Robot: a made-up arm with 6 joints.
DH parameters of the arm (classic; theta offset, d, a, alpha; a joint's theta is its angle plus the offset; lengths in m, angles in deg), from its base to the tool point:
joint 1: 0 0.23 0 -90
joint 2: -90 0 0.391 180
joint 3: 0 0 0 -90
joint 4: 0 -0.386 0 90
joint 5: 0 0.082 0 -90
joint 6: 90 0 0 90
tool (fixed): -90 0 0 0
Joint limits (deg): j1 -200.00..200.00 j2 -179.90..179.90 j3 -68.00..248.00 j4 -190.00..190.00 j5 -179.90..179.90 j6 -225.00..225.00
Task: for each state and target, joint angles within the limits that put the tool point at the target. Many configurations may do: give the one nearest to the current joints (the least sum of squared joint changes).
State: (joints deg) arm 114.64 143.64 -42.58 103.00 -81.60 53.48
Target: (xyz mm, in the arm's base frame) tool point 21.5 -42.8 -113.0
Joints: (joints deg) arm 120.70 123.55 -49.67 92.35 -81.60 53.48
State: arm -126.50 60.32 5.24 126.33 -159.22 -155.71
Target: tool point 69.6 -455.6 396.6
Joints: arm -88.56 18.56 -21.47 135.18 -159.22 -155.71
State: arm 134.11 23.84 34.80 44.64 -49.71 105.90
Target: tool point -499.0 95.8 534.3
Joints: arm 175.81 17.94 -0.44 43.92 -49.71 105.90
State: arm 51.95 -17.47 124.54 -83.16 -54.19 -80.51
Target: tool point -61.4 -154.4 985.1
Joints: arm 62.50 -2.16 122.03 -78.16 -54.19 -80.51
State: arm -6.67 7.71 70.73 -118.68 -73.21 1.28
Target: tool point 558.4 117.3 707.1
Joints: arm 7.79 31.41 63.29 -119.65 -73.21 1.28
